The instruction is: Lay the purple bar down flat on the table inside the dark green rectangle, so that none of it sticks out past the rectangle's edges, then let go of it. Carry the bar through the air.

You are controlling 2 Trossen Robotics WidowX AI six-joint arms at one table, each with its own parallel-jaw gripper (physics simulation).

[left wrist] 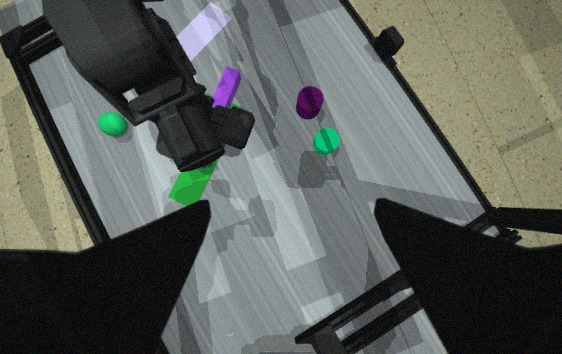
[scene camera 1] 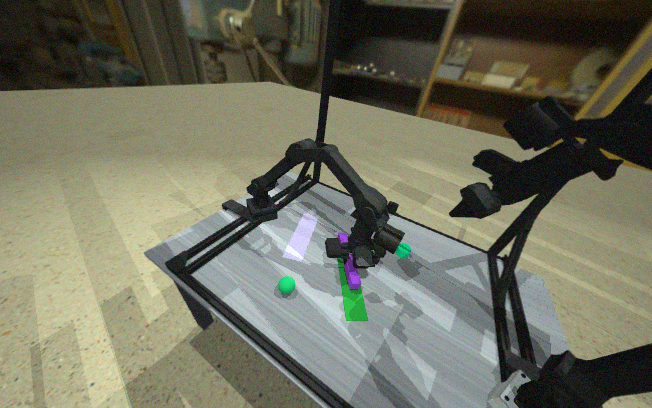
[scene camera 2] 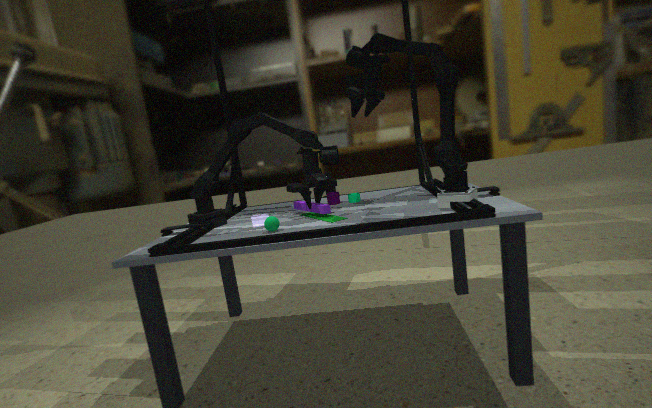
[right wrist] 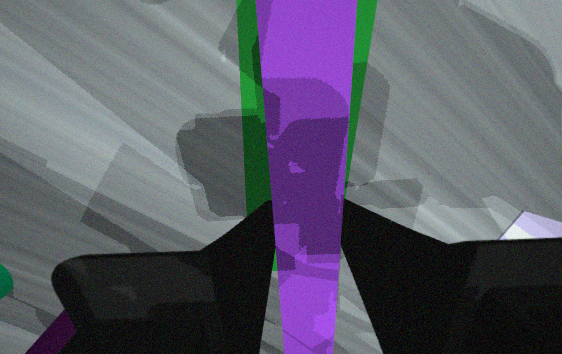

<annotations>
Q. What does my right gripper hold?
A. A purple bar.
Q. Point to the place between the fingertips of my right gripper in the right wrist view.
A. At 304, 207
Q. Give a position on a pale lilac rectangle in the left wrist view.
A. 203, 28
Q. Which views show my right gripper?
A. The left wrist view, scene camera 1, scene camera 2 and the right wrist view: all of them.
</annotations>
